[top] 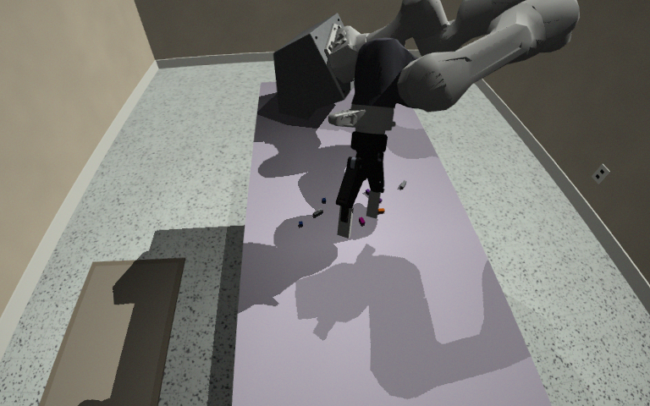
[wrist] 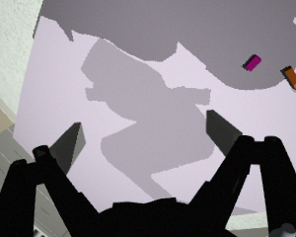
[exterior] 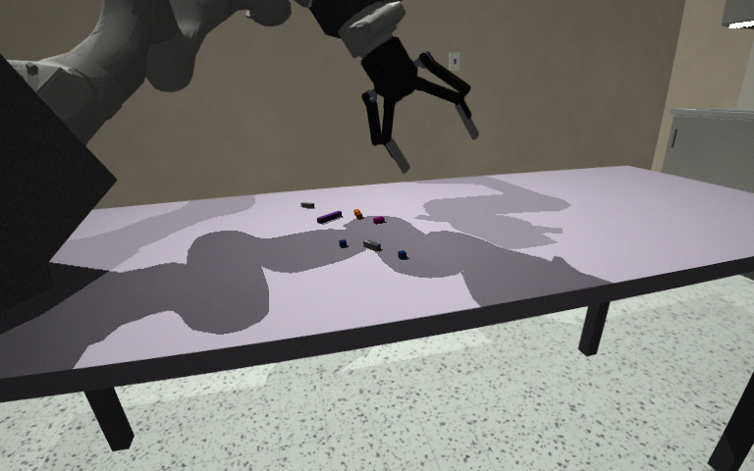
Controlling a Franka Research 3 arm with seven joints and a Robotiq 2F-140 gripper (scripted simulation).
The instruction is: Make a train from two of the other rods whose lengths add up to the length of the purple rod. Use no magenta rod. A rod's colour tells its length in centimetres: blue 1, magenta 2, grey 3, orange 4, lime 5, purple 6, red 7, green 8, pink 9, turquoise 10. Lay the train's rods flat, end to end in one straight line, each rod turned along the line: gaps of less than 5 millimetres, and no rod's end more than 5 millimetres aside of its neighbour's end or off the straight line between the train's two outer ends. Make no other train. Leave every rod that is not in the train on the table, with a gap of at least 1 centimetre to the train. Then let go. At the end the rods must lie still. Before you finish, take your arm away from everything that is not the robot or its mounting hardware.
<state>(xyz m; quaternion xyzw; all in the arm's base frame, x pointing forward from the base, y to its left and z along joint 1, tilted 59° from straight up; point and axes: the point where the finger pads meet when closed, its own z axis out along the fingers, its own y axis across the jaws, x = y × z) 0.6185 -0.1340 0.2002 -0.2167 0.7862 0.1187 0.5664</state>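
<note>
The magenta rod is 140 mm below my hand, 110 mm behind it and 20 mm to the left of it. The rest, counted from my hand: purple rod: 210 mm behind, 140 mm below, 50 mm to the left; orange rod: 150 mm behind, 140 mm below, 60 mm to the left.
</note>
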